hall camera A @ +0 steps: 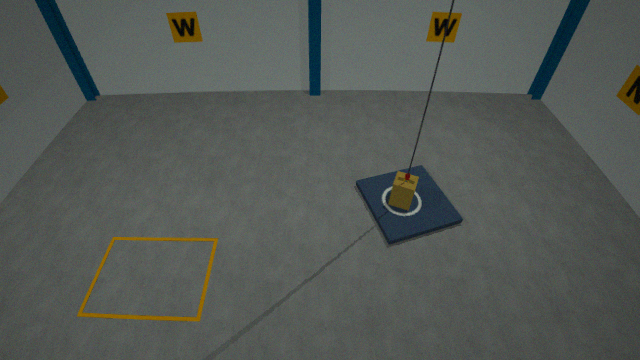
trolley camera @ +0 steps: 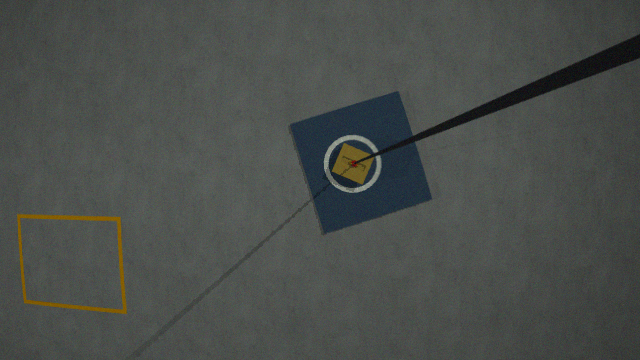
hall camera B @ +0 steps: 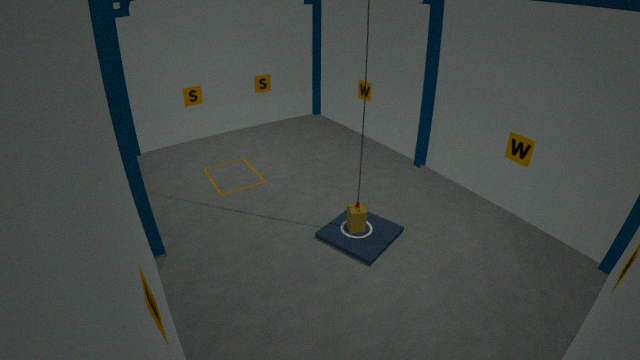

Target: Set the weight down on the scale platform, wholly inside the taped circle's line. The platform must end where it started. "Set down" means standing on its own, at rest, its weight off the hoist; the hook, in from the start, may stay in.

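Observation:
The yellow weight (hall camera A: 401, 196) (hall camera B: 356, 222) (trolley camera: 362, 173) stands upright on the dark blue scale platform (hall camera A: 435, 215) (hall camera B: 370, 252) (trolley camera: 400, 200). No gap or separate block shadow shows under it. Its visible base edges lie inside the white taped circle (hall camera A: 384, 199) (hall camera B: 342, 229) (trolley camera: 326, 164); in the trolley view its top is also within the ring. The far base edges are hidden. My gripper, the red hook (hall camera A: 407, 176) (hall camera B: 357, 204) (trolley camera: 354, 163), is at the handle on top of the weight, engaged in it. The chain looks straight; whether it bears load I cannot tell.
The chain (hall camera A: 425, 110) (hall camera B: 363, 125) (trolley camera: 450, 123) rises from the hook. A yellow-orange outlined rectangle (hall camera A: 165, 239) (hall camera B: 224, 164) (trolley camera: 70, 217) is marked on the floor away from the platform. Blue columns (hall camera A: 314, 50) (hall camera B: 429, 90) stand along the walls.

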